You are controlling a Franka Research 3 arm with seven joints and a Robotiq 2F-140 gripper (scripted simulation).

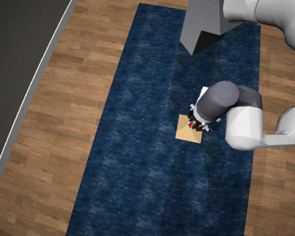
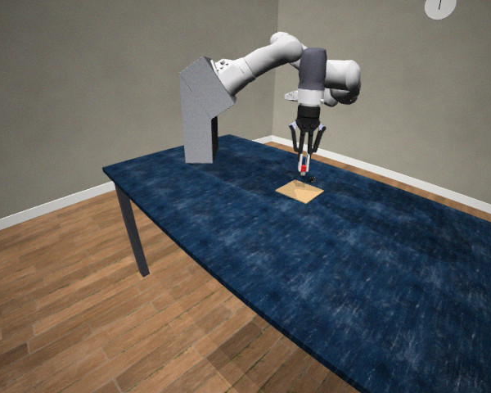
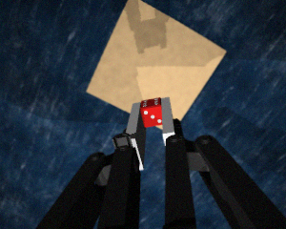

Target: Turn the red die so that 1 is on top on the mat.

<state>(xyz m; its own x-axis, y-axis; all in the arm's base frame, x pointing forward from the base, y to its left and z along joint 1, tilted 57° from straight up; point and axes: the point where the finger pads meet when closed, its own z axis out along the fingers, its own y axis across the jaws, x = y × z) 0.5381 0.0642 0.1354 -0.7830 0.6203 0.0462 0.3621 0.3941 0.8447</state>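
My hand is 130 mm above the tan mat, 10 mm to the right of it and 10 mm past it. Also, from my hand: white die (150 mm behind, 120 mm below, 110 mm to the left); black die (120 mm below, 110 mm to the left, 70 mm behind); red die (30 mm below).
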